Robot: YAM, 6 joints.
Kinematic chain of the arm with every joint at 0, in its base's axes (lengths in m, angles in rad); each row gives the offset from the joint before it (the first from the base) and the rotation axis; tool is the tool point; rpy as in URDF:
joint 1: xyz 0 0 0.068 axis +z
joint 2: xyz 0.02 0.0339 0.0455 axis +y
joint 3: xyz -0.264 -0.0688 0 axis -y
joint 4: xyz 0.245 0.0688 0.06 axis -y
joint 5: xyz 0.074 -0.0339 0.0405 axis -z
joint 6: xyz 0.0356 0 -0.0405 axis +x
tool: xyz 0 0 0 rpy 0 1.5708 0
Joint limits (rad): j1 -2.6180..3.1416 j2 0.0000..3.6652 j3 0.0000..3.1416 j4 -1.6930..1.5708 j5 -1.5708..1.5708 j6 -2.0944..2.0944
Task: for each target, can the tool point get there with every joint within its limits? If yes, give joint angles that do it. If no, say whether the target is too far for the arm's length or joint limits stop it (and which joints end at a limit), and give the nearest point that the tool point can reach.
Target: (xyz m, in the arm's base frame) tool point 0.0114 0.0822 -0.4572
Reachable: no: joint limits stop it (at a limit: joint 2) | nearest point 0.0166 0.1197 -0.3570 | short by 0.107 m
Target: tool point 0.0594 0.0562 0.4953
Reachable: yes | joints -2.0418 0.4560 1.6077 -0.9719 -0.8804 -0.3867
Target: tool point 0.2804 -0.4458 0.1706
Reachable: yes | joints -1.0171 2.3145 1.5571 0.6427 -0.1153 -0.8930
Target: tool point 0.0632 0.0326 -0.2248
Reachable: yes | joints 0.7596 3.3667 1.0375 -0.1907 0.5945 -0.0500
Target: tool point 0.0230 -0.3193 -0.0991
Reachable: yes | joints -1.4269 2.6548 1.1928 -0.3106 0.7052 -1.3170
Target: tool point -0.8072 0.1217 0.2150
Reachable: no: too far | nearest point -0.6337 0.0955 0.1926 | short by 0.177 m
